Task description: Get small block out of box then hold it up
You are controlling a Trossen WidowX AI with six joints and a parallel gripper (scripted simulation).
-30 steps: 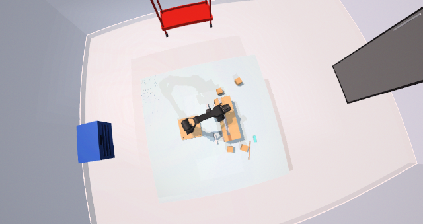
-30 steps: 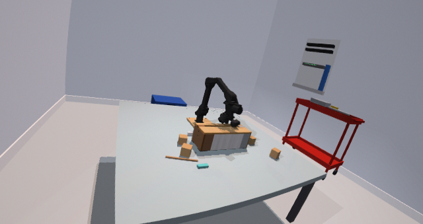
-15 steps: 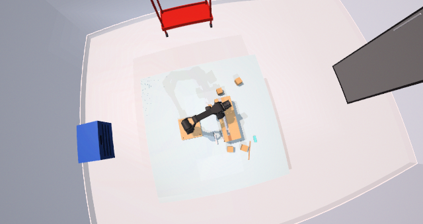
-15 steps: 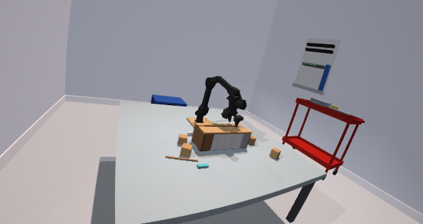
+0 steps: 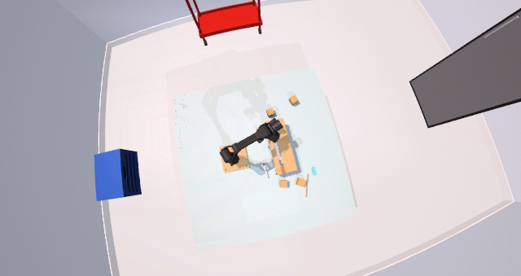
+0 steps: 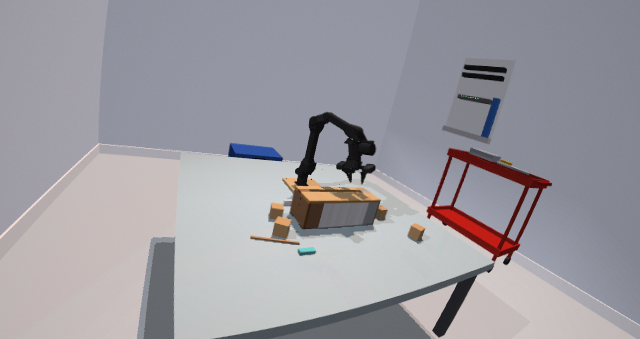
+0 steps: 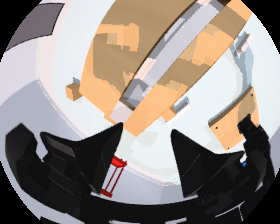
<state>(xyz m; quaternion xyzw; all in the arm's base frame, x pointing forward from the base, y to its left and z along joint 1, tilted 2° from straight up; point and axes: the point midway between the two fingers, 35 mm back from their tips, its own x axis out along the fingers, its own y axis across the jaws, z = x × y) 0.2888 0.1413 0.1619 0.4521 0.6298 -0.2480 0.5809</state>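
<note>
Right now the tan block is 14 cm below my gripper tip, 6 cm behind it and 3 cm to the left of it. The rest, counted from my gripper tip: thin wooden stick (46 cm to the right, 21 cm ahead, 15 cm below); tan box (13 cm to the right, 9 cm below, 3 cm ahead).
</note>
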